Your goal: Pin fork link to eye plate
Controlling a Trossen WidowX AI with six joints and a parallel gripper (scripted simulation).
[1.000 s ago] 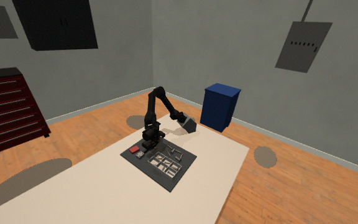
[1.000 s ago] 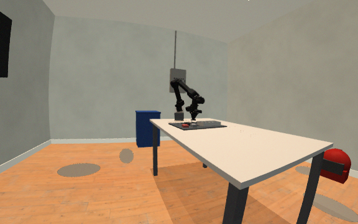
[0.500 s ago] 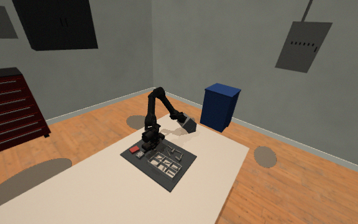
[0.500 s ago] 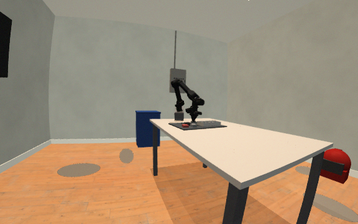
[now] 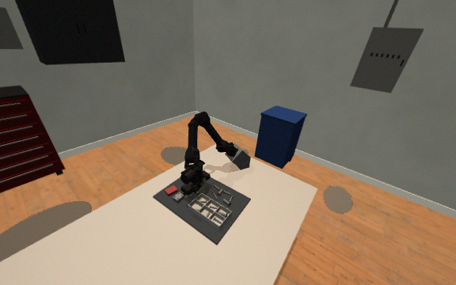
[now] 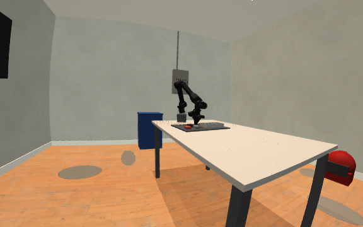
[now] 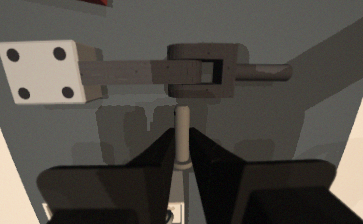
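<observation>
Now: hand 10 mm short of the eye plate, 50 mm to the left of it and 40 mm above it. The rest, counted from my hand: fork link 20 mm behind, 50 mm to the right, 40 mm below; then dark mat 50 mm to the left, 50 mm below; then grey block 90 mm ahead, 50 mm to the right, 30 mm below.
</observation>
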